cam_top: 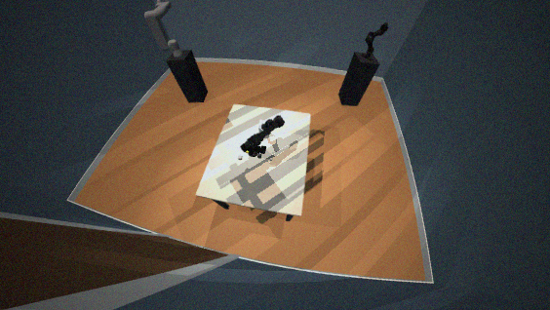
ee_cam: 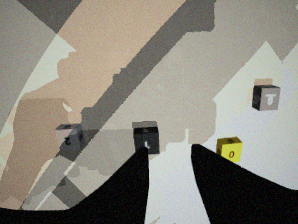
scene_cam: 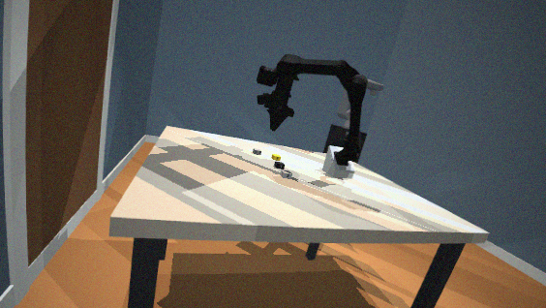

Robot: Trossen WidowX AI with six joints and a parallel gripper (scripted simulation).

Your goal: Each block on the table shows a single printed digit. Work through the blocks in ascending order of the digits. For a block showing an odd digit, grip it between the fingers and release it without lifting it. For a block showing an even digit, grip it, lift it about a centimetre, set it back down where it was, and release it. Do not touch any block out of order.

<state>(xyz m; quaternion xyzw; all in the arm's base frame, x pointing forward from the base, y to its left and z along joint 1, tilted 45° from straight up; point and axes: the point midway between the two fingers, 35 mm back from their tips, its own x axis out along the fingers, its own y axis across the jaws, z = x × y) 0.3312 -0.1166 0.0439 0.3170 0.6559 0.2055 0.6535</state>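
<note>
Now: the grey block 15 cm to the right of my gripper tip, 13 cm below it and 3 cm behind it. From my gripper tip the other things lie so: yellow block (13 cm below, 10 cm behind, 9 cm to the right); then black block (13 cm below, 6 cm behind, 2 cm to the left); then pale block (13 cm to the left, 13 cm below, 3 cm behind).
</note>
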